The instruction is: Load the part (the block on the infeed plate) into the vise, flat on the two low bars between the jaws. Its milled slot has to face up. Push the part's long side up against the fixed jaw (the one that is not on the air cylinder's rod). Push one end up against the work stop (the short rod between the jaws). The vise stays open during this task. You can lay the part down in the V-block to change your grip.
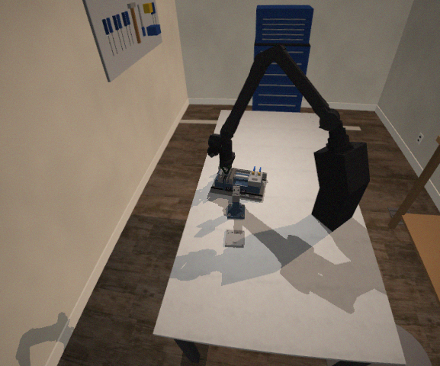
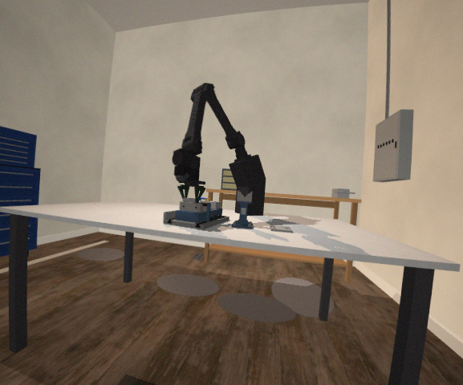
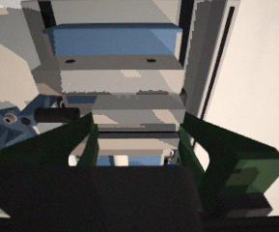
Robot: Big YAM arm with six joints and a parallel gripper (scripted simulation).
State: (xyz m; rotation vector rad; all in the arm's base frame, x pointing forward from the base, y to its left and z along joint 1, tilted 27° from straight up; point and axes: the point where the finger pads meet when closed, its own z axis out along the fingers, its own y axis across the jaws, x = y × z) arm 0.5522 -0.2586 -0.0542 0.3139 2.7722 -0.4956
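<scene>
My hand is right at the part. Also, from my hand: moving jaw (3 cm behind, 3 cm to the left, 2 cm below); then fixed jaw (3 cm ahead, 1 cm to the left, 2 cm below); then work stop rod (2 cm ahead, 6 cm to the left, 1 cm below).
</scene>
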